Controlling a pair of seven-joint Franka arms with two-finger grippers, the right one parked.
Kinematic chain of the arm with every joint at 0, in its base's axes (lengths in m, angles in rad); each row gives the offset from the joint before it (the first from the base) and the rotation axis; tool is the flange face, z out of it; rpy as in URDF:
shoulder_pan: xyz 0 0 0.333 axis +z
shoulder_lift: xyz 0 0 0 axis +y
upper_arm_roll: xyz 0 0 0.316 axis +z
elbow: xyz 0.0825 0 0 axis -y
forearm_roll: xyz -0.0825 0 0.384 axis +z
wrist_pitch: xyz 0 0 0 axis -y
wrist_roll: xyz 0.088 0 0 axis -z
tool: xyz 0 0 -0.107 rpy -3.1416 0 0
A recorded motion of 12 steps. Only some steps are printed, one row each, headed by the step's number.
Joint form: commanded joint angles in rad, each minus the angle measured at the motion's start. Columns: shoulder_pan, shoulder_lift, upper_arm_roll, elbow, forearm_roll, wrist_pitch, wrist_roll.
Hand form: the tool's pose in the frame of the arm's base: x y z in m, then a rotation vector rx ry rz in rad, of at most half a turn. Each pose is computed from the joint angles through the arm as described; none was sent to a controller.
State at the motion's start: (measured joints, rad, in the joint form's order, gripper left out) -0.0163 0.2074 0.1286 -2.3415 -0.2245 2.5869 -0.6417
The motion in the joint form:
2: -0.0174 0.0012 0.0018 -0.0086 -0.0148 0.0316 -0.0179
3: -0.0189 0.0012 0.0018 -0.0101 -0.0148 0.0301 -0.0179
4: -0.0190 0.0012 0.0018 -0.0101 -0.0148 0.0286 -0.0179
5: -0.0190 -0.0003 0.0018 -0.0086 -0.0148 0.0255 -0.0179
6: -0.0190 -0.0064 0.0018 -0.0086 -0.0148 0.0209 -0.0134
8: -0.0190 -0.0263 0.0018 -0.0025 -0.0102 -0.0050 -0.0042
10: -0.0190 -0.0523 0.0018 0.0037 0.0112 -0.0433 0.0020
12: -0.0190 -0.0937 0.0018 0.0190 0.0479 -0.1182 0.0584
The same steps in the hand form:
2: 0.5172 0.0564 0.2490 2.6887 1.3936 0.0511
3: 0.5166 0.0555 0.2483 2.6905 1.3920 0.0466
4: 0.5165 0.0554 0.2482 2.6909 1.3919 0.0444
5: 0.5169 0.0553 0.2493 2.6905 1.3912 0.0439
6: 0.5169 0.0551 0.2520 2.6921 1.3835 0.0454
8: 0.5183 0.0541 0.2621 2.6987 1.3600 0.0435
10: 0.5186 0.0525 0.2745 2.7211 1.3245 0.0353
12: 0.5186 0.0500 0.2951 2.7906 1.2024 0.0148

